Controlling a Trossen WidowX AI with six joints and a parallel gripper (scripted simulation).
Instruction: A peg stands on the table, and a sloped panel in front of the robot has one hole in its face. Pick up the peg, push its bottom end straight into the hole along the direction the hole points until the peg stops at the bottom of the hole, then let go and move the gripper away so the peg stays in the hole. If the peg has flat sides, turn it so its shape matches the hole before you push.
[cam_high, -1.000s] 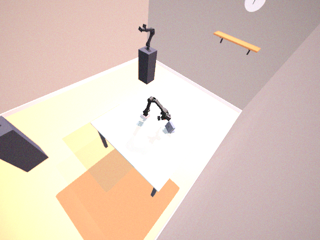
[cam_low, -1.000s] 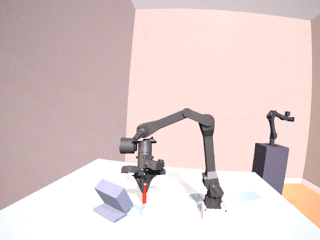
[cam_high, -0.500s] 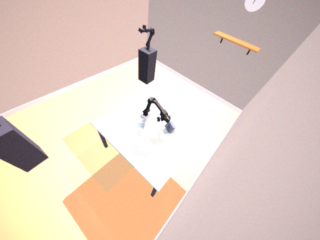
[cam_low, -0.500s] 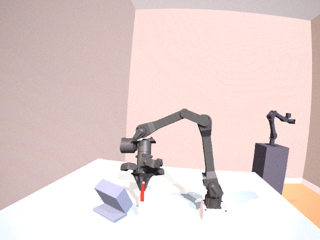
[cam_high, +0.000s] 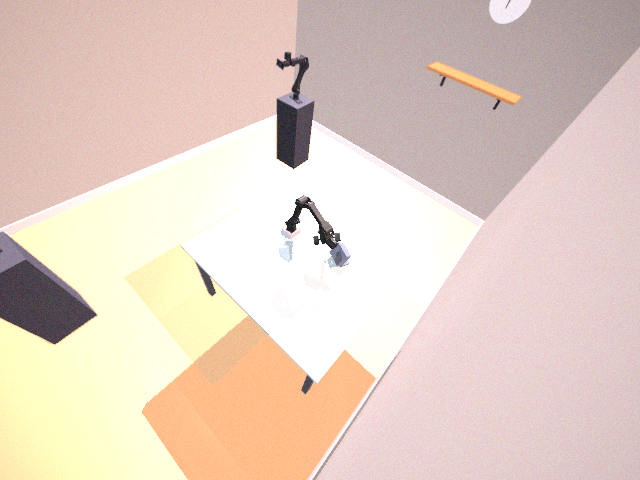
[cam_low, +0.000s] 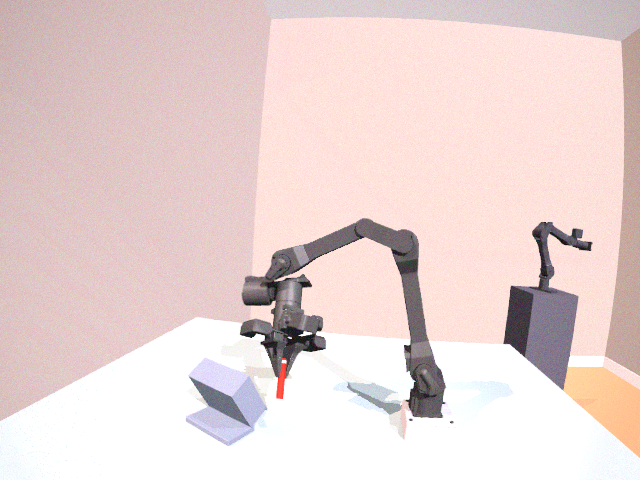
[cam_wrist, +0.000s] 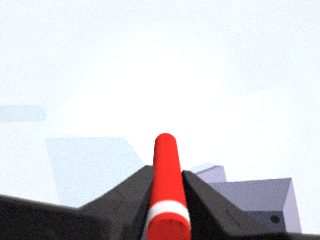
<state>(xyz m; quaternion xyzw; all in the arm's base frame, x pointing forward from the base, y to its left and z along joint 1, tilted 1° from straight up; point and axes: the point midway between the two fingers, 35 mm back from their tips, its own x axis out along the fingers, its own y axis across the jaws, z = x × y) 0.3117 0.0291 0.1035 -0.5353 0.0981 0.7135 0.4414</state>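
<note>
Now: the sloped panel 110 mm ahead of my gripper tip and 50 mm below it. The rest, counted from my gripper tip: round red peg 10 mm to the right, 10 mm above.
</note>
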